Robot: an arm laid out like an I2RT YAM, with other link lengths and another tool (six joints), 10 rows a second.
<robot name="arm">
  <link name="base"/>
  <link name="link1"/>
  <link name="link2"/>
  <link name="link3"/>
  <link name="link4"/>
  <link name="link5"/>
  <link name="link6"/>
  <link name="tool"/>
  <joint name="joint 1" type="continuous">
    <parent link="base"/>
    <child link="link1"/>
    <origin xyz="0 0 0.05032" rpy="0 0 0"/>
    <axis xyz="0 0 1"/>
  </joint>
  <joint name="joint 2" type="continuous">
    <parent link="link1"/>
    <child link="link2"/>
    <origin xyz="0.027 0.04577 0.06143" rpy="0 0 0"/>
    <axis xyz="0 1 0"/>
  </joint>
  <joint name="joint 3" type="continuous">
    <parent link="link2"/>
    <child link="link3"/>
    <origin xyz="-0.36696 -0.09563 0" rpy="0 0 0"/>
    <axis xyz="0 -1 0"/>
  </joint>
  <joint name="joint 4" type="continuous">
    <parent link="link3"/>
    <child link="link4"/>
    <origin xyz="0.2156 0.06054 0.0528" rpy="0 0 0"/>
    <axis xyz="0 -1 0"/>
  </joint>
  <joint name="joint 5" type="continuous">
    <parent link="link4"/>
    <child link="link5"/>
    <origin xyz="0.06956 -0.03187 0.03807" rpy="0 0 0"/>
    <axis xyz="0 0 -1"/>
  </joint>
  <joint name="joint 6" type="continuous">
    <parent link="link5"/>
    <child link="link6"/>
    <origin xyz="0.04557 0 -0.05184" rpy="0 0 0"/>
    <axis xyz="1 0 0"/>
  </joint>
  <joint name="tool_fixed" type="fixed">
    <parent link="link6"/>
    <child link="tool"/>
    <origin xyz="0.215 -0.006 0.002" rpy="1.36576 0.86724 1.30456"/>
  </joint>
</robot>
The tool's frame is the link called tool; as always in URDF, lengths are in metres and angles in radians. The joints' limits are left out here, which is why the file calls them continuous.
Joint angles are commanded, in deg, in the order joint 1, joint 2, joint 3, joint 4, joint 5, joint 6. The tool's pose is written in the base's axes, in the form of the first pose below.
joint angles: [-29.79, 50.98, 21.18, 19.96, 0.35, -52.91]
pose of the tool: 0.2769, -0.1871, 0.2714, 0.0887, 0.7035, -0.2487, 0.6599
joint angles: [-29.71, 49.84, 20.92, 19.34, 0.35, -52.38]
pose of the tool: 0.2733, -0.1845, 0.2715, 0.0917, 0.7013, -0.2464, 0.6626
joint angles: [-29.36, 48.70, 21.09, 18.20, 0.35, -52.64]
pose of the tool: 0.2708, -0.1809, 0.2726, 0.0875, 0.7009, -0.2460, 0.6638
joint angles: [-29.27, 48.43, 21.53, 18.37, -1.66, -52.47]
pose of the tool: 0.2758, -0.1726, 0.2792, 0.0771, 0.6965, -0.2334, 0.6742
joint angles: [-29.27, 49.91, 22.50, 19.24, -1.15, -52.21]
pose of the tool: 0.2808, -0.1781, 0.2855, 0.0811, 0.6937, -0.2364, 0.6755
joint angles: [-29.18, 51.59, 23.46, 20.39, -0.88, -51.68]
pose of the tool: 0.2875, -0.1827, 0.2920, 0.0852, 0.6904, -0.2361, 0.6785
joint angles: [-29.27, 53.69, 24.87, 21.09, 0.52, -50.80]
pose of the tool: 0.2928, -0.1937, 0.2976, 0.0990, 0.6884, -0.2417, 0.6767
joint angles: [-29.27, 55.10, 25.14, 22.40, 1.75, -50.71]
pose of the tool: 0.2954, -0.2016, 0.2996, 0.1057, 0.6863, -0.2497, 0.6749
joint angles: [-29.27, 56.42, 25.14, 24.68, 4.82, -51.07]
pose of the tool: 0.2933, -0.2163, 0.3050, 0.1182, 0.6781, -0.2735, 0.6718
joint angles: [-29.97, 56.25, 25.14, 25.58, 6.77, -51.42]
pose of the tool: 0.2855, -0.2271, 0.3113, 0.1292, 0.6692, -0.2939, 0.6702
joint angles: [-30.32, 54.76, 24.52, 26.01, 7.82, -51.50]
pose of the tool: 0.2759, -0.2295, 0.3165, 0.1353, 0.6595, -0.3054, 0.6734
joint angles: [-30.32, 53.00, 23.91, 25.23, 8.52, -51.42]
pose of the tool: 0.2673, -0.2281, 0.3163, 0.1393, 0.6562, -0.3101, 0.6737
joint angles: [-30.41, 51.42, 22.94, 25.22, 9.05, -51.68]
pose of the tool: 0.2593, -0.2268, 0.3158, 0.1406, 0.6520, -0.3163, 0.6746
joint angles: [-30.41, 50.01, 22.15, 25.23, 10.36, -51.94]
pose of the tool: 0.2502, -0.2282, 0.3161, 0.1455, 0.6467, -0.3267, 0.6736
